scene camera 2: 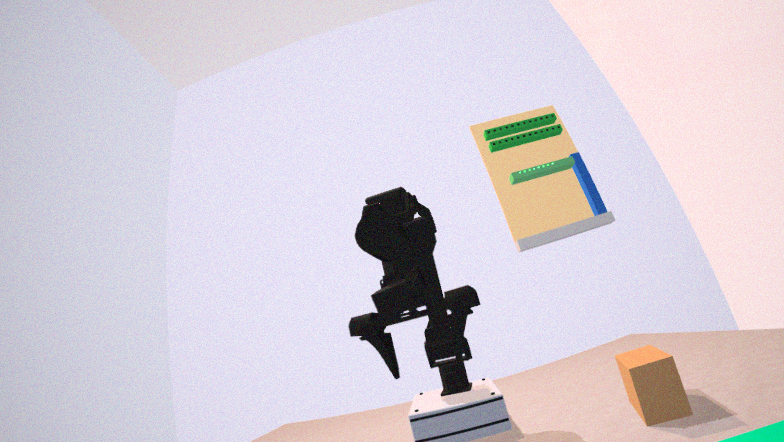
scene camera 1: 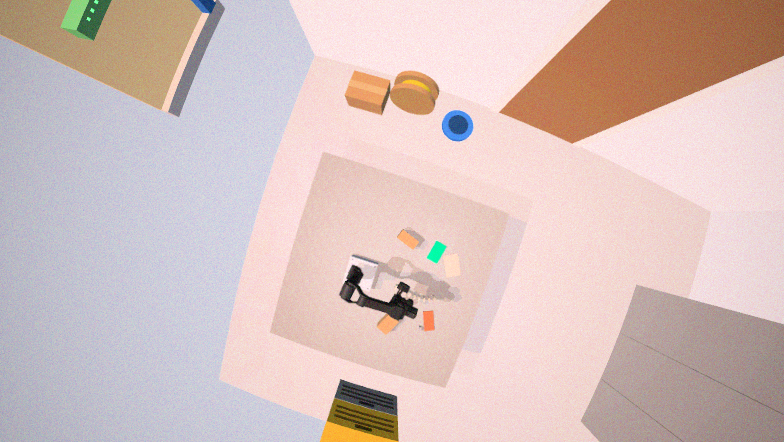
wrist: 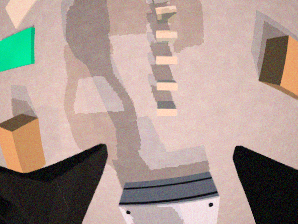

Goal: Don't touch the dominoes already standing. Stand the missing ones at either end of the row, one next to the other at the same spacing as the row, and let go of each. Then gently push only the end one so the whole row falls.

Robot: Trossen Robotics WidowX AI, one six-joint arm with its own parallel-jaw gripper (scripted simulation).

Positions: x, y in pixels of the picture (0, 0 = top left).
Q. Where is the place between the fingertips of my gripper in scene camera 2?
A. At 428, 372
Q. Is my gripper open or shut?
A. Open.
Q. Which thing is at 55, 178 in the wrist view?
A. My gripper.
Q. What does my gripper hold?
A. Nothing.
